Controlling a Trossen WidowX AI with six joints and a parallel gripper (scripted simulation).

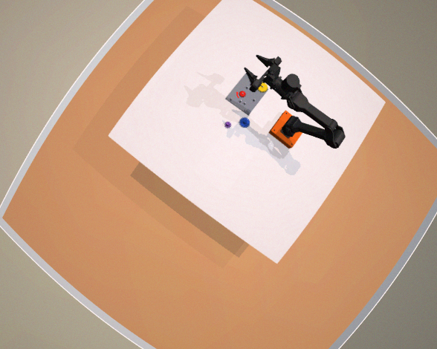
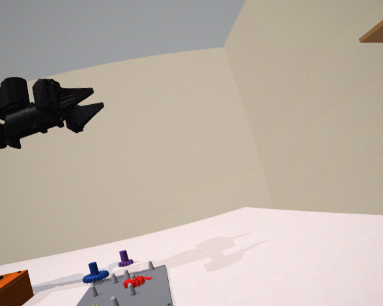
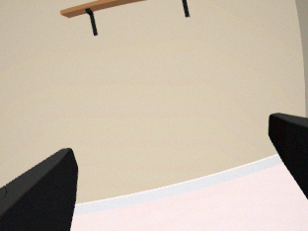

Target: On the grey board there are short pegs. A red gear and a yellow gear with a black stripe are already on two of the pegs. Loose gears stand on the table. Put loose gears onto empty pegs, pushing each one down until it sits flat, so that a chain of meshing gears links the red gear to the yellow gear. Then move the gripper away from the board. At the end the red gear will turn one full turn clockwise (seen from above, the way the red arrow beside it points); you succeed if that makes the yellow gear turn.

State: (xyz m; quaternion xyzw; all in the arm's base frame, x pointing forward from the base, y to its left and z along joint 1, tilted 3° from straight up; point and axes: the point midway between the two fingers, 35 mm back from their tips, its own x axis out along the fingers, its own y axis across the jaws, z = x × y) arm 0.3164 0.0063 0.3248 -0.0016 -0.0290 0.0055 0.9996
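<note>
Right now my gripper tip is 13 cm past the blue gear, 12 cm to the right of it and 38 cm above it. From my gripper tip the other things lie so: red gear: 1 cm behind, 38 cm below; then purple gear: 6 cm behind, 20 cm to the left, 38 cm below; then yellow gear: 7 cm behind, 12 cm to the right, 38 cm below.
</note>
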